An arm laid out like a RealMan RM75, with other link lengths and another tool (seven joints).
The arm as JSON. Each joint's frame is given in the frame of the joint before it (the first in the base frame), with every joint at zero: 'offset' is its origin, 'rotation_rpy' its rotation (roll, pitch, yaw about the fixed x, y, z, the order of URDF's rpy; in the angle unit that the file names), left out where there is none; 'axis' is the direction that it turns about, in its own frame. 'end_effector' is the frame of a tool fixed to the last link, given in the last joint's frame.
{
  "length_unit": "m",
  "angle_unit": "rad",
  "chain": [
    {
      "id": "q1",
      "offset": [
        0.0,
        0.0,
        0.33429
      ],
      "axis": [
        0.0,
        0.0,
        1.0
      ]
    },
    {
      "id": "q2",
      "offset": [
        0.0,
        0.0,
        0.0
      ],
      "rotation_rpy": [
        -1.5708,
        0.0,
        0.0
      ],
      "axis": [
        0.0,
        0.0,
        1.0
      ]
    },
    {
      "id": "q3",
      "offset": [
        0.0,
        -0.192,
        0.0
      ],
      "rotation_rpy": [
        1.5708,
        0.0,
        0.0
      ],
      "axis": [
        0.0,
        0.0,
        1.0
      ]
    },
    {
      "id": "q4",
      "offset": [
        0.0,
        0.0,
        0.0
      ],
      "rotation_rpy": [
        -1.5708,
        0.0,
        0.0
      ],
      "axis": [
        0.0,
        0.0,
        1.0
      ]
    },
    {
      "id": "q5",
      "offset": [
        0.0,
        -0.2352,
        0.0
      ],
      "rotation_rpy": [
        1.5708,
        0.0,
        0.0
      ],
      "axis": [
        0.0,
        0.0,
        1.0
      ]
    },
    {
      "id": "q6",
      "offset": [
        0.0,
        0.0,
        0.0
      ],
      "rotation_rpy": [
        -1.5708,
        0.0,
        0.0
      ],
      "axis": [
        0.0,
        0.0,
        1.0
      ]
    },
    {
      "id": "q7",
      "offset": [
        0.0,
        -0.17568,
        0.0
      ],
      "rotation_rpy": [
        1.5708,
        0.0,
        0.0
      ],
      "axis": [
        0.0,
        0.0,
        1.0
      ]
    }
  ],
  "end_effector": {
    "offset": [
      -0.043,
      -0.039,
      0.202
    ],
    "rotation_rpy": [
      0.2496,
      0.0,
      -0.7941
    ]
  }
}
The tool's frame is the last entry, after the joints.
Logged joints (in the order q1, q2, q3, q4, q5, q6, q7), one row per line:
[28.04 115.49 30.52 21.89 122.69 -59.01 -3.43]
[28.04 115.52 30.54 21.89 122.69 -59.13 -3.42]
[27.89 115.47 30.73 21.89 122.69 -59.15 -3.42]
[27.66 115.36 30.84 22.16 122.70 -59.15 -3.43]
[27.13 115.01 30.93 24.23 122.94 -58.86 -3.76]
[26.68 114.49 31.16 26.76 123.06 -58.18 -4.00]
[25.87 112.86 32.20 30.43 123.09 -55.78 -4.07]
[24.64 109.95 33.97 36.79 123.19 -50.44 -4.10]
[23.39 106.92 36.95 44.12 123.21 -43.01 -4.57]
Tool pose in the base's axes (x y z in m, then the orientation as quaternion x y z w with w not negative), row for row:
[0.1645 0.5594 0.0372 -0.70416 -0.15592 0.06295 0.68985]
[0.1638 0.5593 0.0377 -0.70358 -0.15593 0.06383 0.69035]
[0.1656 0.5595 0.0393 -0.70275 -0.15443 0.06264 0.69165]
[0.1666 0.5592 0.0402 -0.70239 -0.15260 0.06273 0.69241]
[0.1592 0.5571 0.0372 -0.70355 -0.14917 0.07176 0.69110]
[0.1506 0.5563 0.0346 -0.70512 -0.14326 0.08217 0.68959]
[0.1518 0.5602 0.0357 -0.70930 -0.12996 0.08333 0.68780]
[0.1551 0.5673 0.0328 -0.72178 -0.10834 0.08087 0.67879]
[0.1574 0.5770 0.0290 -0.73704 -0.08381 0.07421 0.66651]
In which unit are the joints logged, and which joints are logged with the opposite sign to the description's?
The joints are logged in degrees. Opposite sign: q5.
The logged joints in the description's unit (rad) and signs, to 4 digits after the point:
[0.4894 2.0157 0.5327 0.3821 -2.1413 -1.0299 -0.0599]
[0.4894 2.0162 0.5330 0.3821 -2.1413 -1.0320 -0.0597]
[0.4868 2.0153 0.5363 0.3821 -2.1413 -1.0324 -0.0597]
[0.4828 2.0134 0.5383 0.3868 -2.1415 -1.0324 -0.0599]
[0.4735 2.0073 0.5398 0.4229 -2.1457 -1.0273 -0.0656]
[0.4657 1.9982 0.5438 0.4671 -2.1478 -1.0154 -0.0698]
[0.4515 1.9698 0.5620 0.5311 -2.1483 -0.9735 -0.0710]
[0.4300 1.9190 0.5929 0.6421 -2.1501 -0.8803 -0.0716]
[0.4082 1.8661 0.6449 0.7700 -2.1504 -0.7507 -0.0798]

